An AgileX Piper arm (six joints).
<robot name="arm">
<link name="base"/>
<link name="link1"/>
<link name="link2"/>
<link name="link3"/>
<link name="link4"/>
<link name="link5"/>
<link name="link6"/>
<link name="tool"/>
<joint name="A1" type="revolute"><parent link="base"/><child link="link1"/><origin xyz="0 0 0.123" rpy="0 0 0"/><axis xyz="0 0 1"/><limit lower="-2.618" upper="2.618"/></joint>
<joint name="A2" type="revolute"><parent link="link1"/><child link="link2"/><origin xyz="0 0 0" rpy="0 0 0"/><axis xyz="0 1 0"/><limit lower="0" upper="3.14"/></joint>
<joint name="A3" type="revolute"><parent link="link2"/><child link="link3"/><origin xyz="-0.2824 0 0.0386" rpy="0 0 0"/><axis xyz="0 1 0"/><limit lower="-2.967" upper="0"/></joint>
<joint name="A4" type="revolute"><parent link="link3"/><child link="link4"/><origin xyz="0.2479 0 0.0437" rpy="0 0 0"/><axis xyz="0.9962 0 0.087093"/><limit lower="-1.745" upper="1.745"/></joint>
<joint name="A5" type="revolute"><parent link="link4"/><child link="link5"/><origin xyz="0 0 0" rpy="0 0 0"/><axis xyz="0 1 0"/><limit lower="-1.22" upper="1.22"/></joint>
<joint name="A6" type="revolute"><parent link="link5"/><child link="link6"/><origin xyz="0.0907 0 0.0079" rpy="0 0 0"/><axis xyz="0.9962 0 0.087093"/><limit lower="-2.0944" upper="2.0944"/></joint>
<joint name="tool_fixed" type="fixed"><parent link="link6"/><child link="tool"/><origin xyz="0 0 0" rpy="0 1.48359 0"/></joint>
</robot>
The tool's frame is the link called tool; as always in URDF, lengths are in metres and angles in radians.
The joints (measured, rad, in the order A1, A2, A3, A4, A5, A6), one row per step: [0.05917 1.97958 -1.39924 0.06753 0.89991 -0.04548]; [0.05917 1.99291 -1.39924 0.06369 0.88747 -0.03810]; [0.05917 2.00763 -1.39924 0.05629 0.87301 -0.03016]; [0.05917 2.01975 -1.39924 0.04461 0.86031 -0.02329]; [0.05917 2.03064 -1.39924 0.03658 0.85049 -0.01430]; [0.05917 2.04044 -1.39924 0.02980 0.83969 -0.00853]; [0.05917 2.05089 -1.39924 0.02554 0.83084 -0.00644]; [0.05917 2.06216 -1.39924 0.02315 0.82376 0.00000]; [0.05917 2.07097 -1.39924 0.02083 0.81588 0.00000]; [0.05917 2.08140 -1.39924 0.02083 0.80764 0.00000]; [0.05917 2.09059 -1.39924 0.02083 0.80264 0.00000]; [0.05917 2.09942 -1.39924 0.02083 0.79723 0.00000]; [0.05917 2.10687 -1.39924 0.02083 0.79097 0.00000]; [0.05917 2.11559 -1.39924 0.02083 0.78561 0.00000]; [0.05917 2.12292 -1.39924 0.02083 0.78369 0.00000]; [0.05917 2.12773 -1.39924 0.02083 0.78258 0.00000]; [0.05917 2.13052 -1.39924 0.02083 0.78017 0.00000]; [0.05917 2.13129 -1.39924 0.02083 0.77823 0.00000]
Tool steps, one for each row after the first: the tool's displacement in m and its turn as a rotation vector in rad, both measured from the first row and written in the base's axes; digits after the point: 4 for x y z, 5 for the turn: [0.0018 -0.0002 -0.0051 -0.00253 0.00115 -0.00613]; [0.0038 -0.0007 -0.0108 -0.00802 0.00146 -0.01106]; [0.0055 -0.0014 -0.0154 -0.01719 0.00058 -0.01250]; [0.0068 -0.0019 -0.0197 -0.02278 0.00161 -0.01756]; [0.0081 -0.0023 -0.0234 -0.02766 0.00045 -0.02002]; [0.0092 -0.0026 -0.0275 -0.03114 0.00186 -0.02001]; [0.0102 -0.0027 -0.0320 -0.03242 0.00617 -0.02514]; [0.0111 -0.0028 -0.0354 -0.03452 0.00694 -0.02401]; [0.0120 -0.0027 -0.0395 -0.03477 0.00912 -0.02411]; [0.0125 -0.0027 -0.0432 -0.03513 0.01330 -0.02413]; [0.0131 -0.0027 -0.0467 -0.03544 0.01670 -0.02416]; [0.0137 -0.0027 -0.0497 -0.03560 0.01789 -0.02425]; [0.0142 -0.0026 -0.0532 -0.03590 0.02124 -0.02428]; [0.0144 -0.0026 -0.0561 -0.03631 0.02663 -0.02422]; [0.0145 -0.0026 -0.0581 -0.03659 0.03032 -0.02418]; [0.0147 -0.0026 -0.0592 -0.03664 0.03070 -0.02421]; [0.0149 -0.0026 -0.0595 -0.03658 0.02953 -0.02426]
